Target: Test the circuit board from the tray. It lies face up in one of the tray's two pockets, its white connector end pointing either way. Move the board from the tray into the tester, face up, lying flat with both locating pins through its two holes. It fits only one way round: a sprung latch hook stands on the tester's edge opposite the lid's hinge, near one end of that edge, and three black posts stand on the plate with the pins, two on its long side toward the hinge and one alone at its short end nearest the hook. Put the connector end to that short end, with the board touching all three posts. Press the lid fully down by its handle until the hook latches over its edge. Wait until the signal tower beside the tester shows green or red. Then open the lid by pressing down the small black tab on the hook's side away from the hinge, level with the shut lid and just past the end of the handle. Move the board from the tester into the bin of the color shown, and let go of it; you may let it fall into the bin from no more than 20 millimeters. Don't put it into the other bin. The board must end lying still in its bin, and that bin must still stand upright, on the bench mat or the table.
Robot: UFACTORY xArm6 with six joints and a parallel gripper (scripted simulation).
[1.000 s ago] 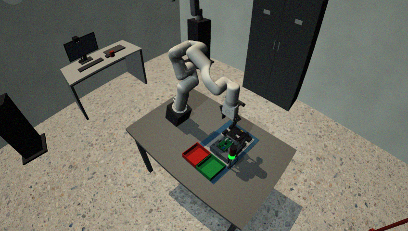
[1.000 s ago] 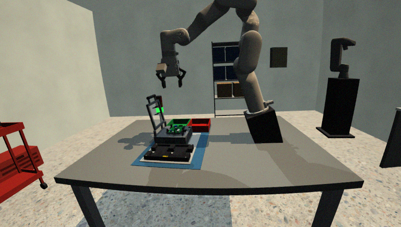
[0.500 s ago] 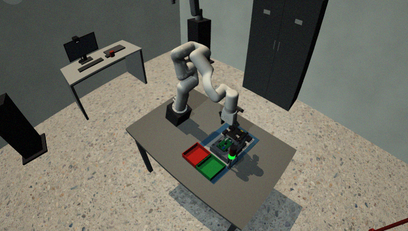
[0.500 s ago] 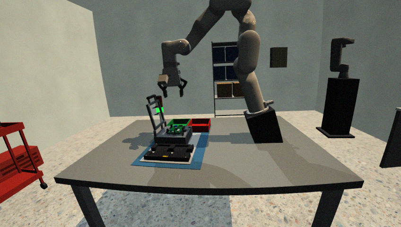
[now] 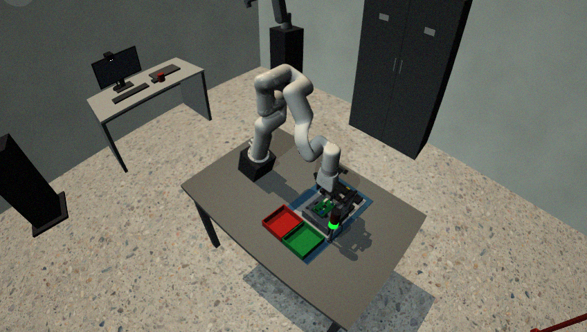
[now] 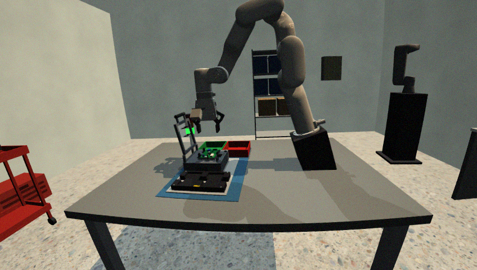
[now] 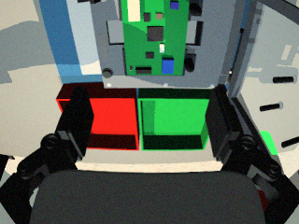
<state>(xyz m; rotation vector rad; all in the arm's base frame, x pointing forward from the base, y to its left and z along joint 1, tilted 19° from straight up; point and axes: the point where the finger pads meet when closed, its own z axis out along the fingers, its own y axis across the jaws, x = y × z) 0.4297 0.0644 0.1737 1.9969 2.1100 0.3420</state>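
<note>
Right now my hand is 120 mm above the green circuit board. The rest, counted from my hand: tester lid (120 mm ahead, 10 mm to the left); then tester plate (10 mm ahead, 10 mm to the left, 120 mm below); then black latch hook (60 mm behind, 50 mm to the left, 100 mm below).
</note>
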